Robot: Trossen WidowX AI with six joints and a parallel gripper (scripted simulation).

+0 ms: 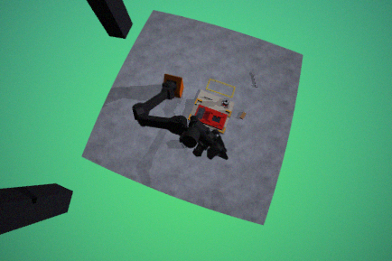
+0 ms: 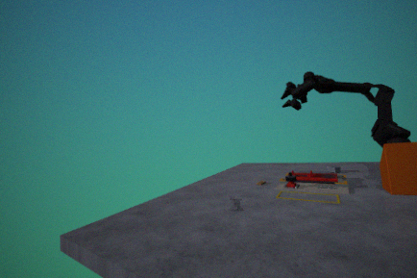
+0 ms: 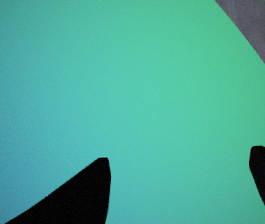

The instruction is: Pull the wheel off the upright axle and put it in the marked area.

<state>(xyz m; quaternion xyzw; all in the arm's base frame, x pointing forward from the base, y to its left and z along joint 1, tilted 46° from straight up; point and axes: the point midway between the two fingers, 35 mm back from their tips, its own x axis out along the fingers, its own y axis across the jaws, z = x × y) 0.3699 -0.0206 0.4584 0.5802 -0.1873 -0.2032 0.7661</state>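
My gripper tip is now 4 cm past the wheel, 37 cm to the right of it and 37 cm above it.
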